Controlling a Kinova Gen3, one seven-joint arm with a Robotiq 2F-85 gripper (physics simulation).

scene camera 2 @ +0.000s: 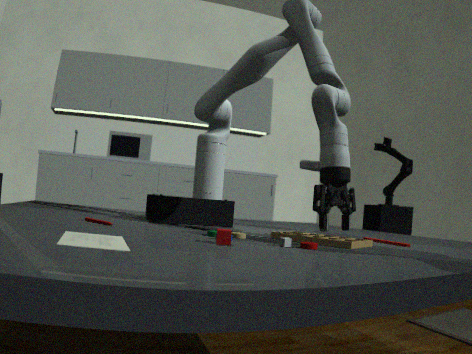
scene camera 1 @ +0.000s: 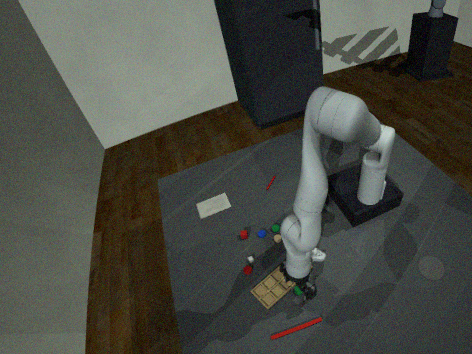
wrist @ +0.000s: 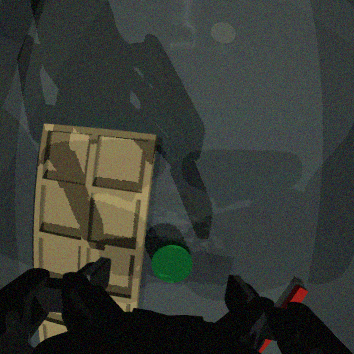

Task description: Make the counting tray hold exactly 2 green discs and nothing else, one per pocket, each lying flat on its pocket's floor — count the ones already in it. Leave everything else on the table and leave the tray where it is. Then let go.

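The wooden counting tray (scene camera 1: 259,300) (scene camera 2: 357,244) (wrist: 100,131) lies flat on the table; the pockets that show plainly in the wrist view are empty, and the gripper hides part of its near end. One green disc (scene camera 1: 298,290) (wrist: 172,263) lies on the table close beside the tray's long side. Another green disc (scene camera 1: 276,228) (scene camera 2: 212,233) lies farther off, near the blue and tan discs. My gripper (scene camera 1: 302,294) (scene camera 2: 334,227) (wrist: 168,280) is open and empty, pointing down above the near green disc, with one finger over the tray's edge.
A red disc (scene camera 1: 248,269) (scene camera 2: 309,245) and white cube (scene camera 1: 251,259) (scene camera 2: 285,242) lie beside the tray. A red cube (scene camera 1: 243,234) (scene camera 2: 223,237), blue disc (scene camera 1: 262,233) and tan disc (scene camera 1: 278,238) (scene camera 2: 239,235) lie beyond. A red bar (scene camera 1: 296,328) (wrist: 298,294) and white card (scene camera 1: 213,205) (scene camera 2: 93,240) also show.
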